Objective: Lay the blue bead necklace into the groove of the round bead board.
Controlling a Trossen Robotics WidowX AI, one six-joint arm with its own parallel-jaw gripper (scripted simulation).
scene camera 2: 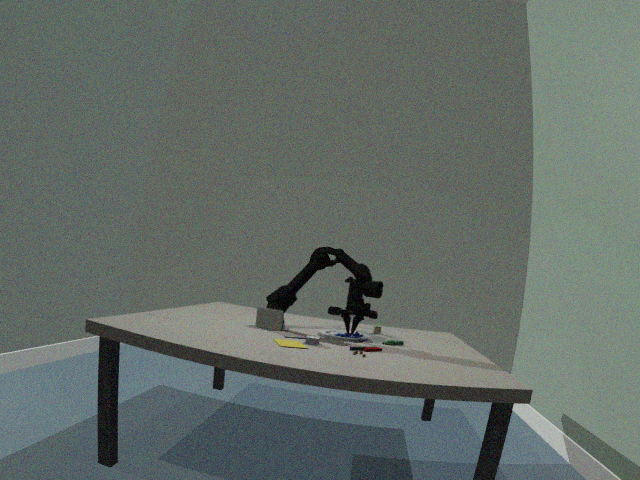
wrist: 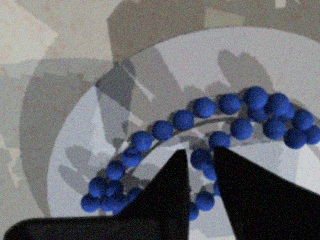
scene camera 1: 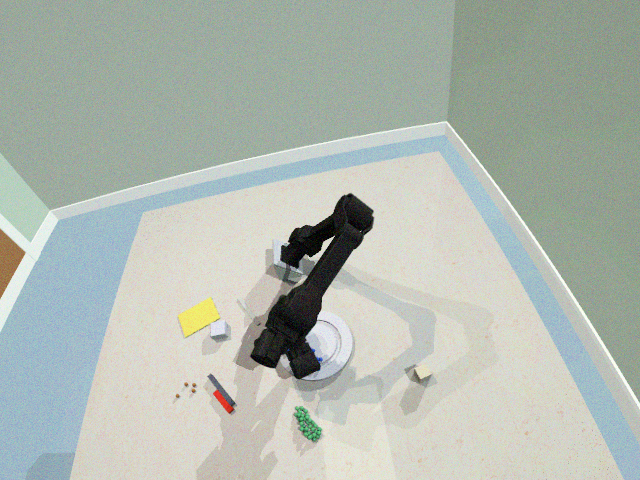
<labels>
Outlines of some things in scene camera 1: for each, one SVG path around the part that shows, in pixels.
My gripper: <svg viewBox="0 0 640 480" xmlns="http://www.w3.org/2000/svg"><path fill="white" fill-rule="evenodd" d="M306 338L304 340L301 339L298 344L287 342L282 355L287 355L292 372L296 379L299 380L321 368L317 357L312 352L308 342L306 342Z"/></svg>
A yellow sheet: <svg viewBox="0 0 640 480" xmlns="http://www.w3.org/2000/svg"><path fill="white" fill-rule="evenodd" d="M212 297L178 315L185 337L220 319Z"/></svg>
</labels>
